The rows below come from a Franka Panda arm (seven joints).
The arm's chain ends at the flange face. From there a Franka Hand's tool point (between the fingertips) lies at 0.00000 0.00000 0.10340 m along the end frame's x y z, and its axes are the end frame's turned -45 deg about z.
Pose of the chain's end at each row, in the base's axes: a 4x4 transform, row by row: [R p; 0 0 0 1], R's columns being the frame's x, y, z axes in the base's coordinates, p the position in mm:
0.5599, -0.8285, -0.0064, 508.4; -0.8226, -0.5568, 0.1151, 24.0; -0.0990, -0.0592, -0.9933, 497.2; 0, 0, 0, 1
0.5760, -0.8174, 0.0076, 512.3; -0.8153, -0.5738, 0.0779, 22.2; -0.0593, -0.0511, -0.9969, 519.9; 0, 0, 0, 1
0.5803, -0.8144, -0.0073, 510.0; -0.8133, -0.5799, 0.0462, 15.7; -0.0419, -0.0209, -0.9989, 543.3; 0, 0, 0, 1
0.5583, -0.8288, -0.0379, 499.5; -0.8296, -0.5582, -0.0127, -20.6; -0.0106, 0.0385, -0.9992, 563.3; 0, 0, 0, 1
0.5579, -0.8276, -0.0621, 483.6; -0.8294, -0.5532, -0.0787, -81.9; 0.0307, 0.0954, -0.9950, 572.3; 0, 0, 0, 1
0.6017, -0.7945, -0.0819, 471.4; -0.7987, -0.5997, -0.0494, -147.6; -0.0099, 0.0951, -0.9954, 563.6; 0, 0, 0, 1
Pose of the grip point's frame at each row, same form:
0.9817, -0.1899, -0.0064, 507.7; -0.1879, -0.9754, 0.1151, 35.9; -0.0281, -0.1119, -0.9933, 394.5; 0, 0, 0, 1
0.9853, -0.1707, 0.0076, 513.1; -0.1708, -0.9822, 0.0779, 30.3; -0.0058, -0.0781, -0.9969, 416.8; 0, 0, 0, 1
0.9862, -0.1655, -0.0073, 509.2; -0.1650, -0.9851, 0.0462, 20.5; -0.0148, -0.0444, -0.9989, 440.0; 0, 0, 0, 1
0.9808, -0.1913, -0.0379, 495.6; -0.1919, -0.9813, -0.0127, -21.9; -0.0347, 0.0197, -0.9992, 460.0; 0, 0, 0, 1
0.9797, -0.1907, -0.0621, 477.2; -0.1953, -0.9776, -0.0787, -90.0; -0.0457, 0.0892, -0.9950, 469.4; 0, 0, 0, 1
0.9873, -0.1363, -0.0819, 462.9; -0.1407, -0.9888, -0.0494, -152.7; -0.0742, 0.0602, -0.9954, 460.7; 0, 0, 0, 1

